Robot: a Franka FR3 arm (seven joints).
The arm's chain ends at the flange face. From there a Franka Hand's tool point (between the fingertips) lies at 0.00 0.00 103.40 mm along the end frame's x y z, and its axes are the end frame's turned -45 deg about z.
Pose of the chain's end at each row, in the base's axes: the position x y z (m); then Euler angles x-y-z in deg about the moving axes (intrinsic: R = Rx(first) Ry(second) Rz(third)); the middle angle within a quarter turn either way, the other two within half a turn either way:
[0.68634 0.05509 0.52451 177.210 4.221 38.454]
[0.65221 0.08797 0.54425 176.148 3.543 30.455]
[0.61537 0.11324 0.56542 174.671 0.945 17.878]
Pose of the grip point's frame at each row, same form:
[0.69395 0.05007 0.42151 177.210 4.221 -6.546]
[0.65860 0.08104 0.44128 176.148 3.543 -14.545]
[0.61708 0.10364 0.46248 174.671 0.945 -27.122]

